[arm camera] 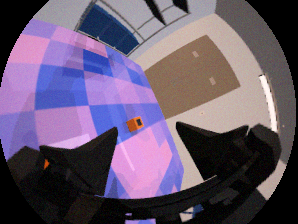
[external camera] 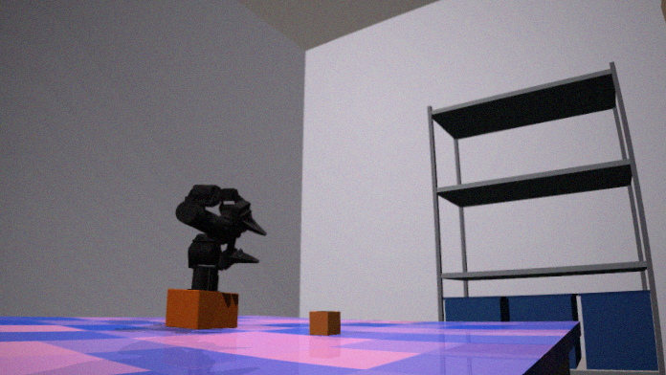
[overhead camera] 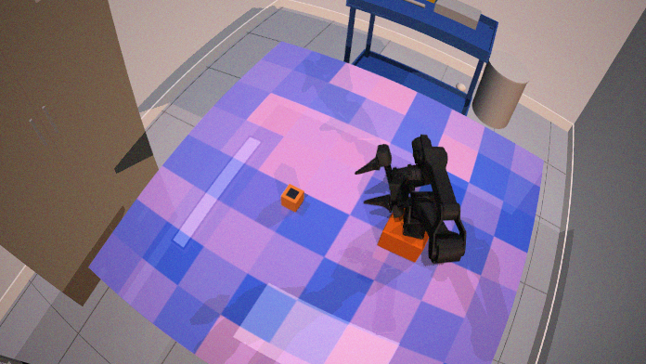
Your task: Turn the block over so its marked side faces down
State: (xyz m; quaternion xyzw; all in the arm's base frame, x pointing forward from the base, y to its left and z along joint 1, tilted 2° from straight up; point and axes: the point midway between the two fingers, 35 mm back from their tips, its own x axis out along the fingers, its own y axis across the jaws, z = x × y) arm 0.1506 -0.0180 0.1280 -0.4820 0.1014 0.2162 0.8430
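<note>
Right now my gripper tip is 19 cm short of the block, 2 cm to the left of it and 17 cm above it.
</note>
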